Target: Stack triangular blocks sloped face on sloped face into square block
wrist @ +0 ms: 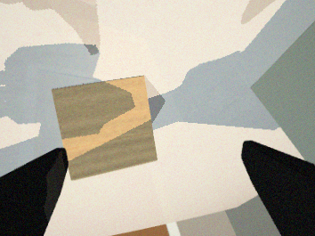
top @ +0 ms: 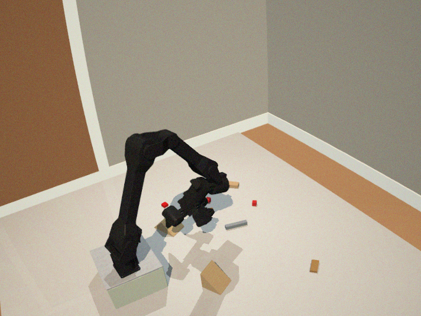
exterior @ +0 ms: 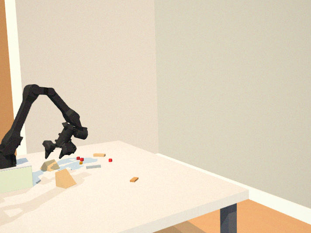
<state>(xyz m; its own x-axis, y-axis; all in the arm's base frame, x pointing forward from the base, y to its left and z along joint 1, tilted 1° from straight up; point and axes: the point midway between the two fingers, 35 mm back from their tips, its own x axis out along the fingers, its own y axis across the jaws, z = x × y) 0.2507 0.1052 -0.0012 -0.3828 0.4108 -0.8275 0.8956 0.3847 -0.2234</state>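
My gripper tip is now 60 mm to the right of the tan triangular block and 50 mm above it. The rest, counted from my gripper tip: grey bar 190 mm ahead, 90 mm to the right, 60 mm below; then orange cube 170 mm ahead, 60 mm below, 30 mm to the left; then tan bar 330 mm ahead, 120 mm to the left, 60 mm below.
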